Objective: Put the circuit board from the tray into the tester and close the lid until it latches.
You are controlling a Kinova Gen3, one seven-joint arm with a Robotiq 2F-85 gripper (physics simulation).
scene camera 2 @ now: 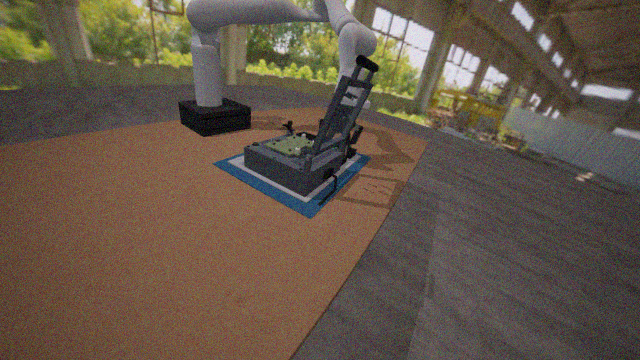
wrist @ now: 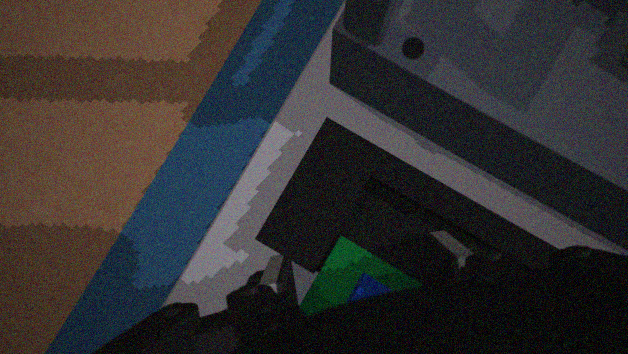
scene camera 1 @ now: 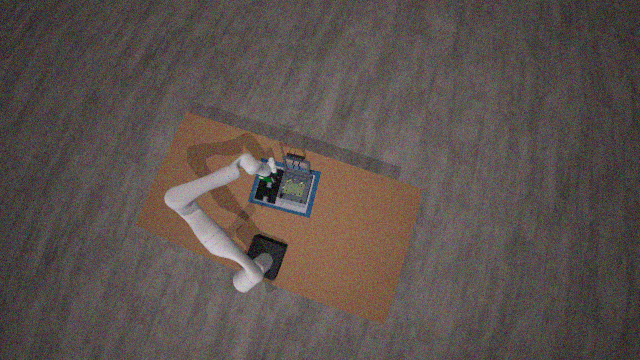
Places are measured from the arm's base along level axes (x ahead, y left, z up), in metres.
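Pixels of known places: gripper, fingertip midpoint: (wrist: 359, 270) (scene camera 1: 276, 174); arm's base, origin of the base link: (scene camera 2: 209, 103) (scene camera 1: 264, 261).
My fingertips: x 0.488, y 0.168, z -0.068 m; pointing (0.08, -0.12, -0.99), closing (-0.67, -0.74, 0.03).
Note:
For each thing: its middle in the pictures, then the offset to it from my fingertips. "spot": a spot on its surface instead. Level surfaces: height alone.
- green circuit board, surface spot: (wrist: 348, 267) spot: 0.005 m ahead, 0.002 m left, 0.006 m up
- pale green bed, body centre: (scene camera 2: 295, 144) (scene camera 1: 293, 187) 0.034 m back, 0.146 m right, 0.050 m up
- brown table, its level: 0.017 m down
The green circuit board (wrist: 348, 267) with a blue chip shows in the wrist view. One corner sticks out past the edge of the black tray (wrist: 319, 197) (scene camera 1: 266, 191). My gripper (scene camera 1: 273, 175) is down over the tray's far end and is shut on the board. Its dark body fills the bottom of the wrist view, and the lid hides it in scene camera 2. The grey tester (scene camera 1: 295, 189) (scene camera 2: 290, 168) (wrist: 418, 81) stands right beside the tray. Its lid (scene camera 2: 345, 107) (scene camera 1: 296, 163) is tilted up and open. A pale green bed (scene camera 2: 290, 144) lies inside the tester.
Tray and tester sit on a white plate with a blue border (scene camera 1: 313, 198) (scene camera 2: 283, 200) (wrist: 190, 168) on the brown table (scene camera 1: 354, 232). The robot's black base (scene camera 1: 277, 250) (scene camera 2: 213, 116) stands at the table's near edge. A thin black lever (scene camera 2: 329, 191) hangs at the tester's side.

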